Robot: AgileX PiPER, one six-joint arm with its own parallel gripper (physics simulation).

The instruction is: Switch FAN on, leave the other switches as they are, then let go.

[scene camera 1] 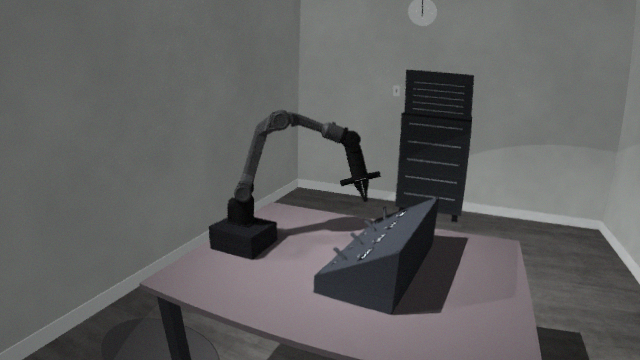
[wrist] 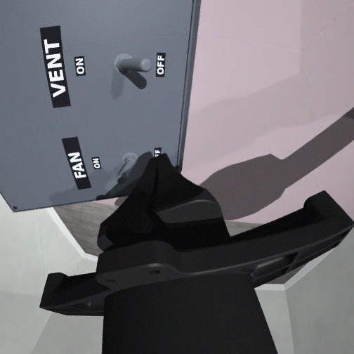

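The grey sloped switch panel (scene camera 1: 357, 285) (wrist: 25, 110) stands on the table. The FAN lever (scene camera 1: 385, 213) (wrist: 127, 169) leans to the ON side, towards the bottom left of the wrist view. The VENT lever (scene camera 1: 370, 226) (wrist: 136, 64) leans to OFF. Two more levers, whose labels are unreadable, lean the same way as VENT in the scene view. My black gripper (scene camera 1: 365, 199) (wrist: 162, 165) is shut and empty. Its tips are above the panel's far end, on the OFF side of the FAN lever, apart from it in the scene view. They partly hide the FAN's OFF label.
The pink table (scene camera 1: 225, 295) carries the arm's dark base block (scene camera 1: 242, 240) at the left. A dark drawer cabinet (scene camera 1: 435, 135) stands on the floor behind the table. The arm's shadow falls across the table beside the panel.
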